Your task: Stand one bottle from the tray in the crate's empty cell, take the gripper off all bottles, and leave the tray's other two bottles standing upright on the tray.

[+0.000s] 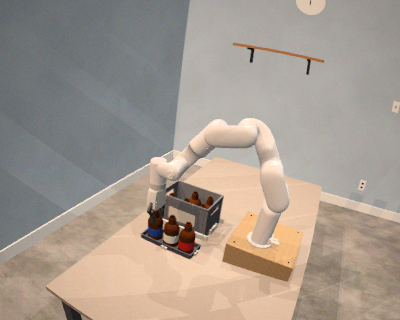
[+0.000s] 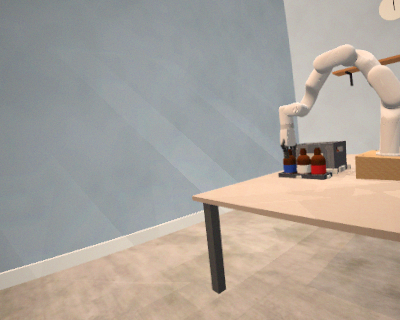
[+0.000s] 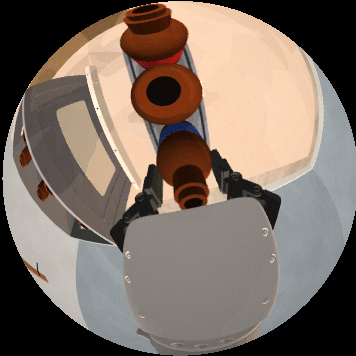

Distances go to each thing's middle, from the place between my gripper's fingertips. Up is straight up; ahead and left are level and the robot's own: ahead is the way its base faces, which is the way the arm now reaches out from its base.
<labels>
Right now my hand is 90 mm past the white-label bottle (image 3: 165, 93) and 30 mm above it. Also, from my hand: pale crate strip (image 3: 96, 94) (70 mm behind, 120 mm to the right, 90 mm below).
</labels>
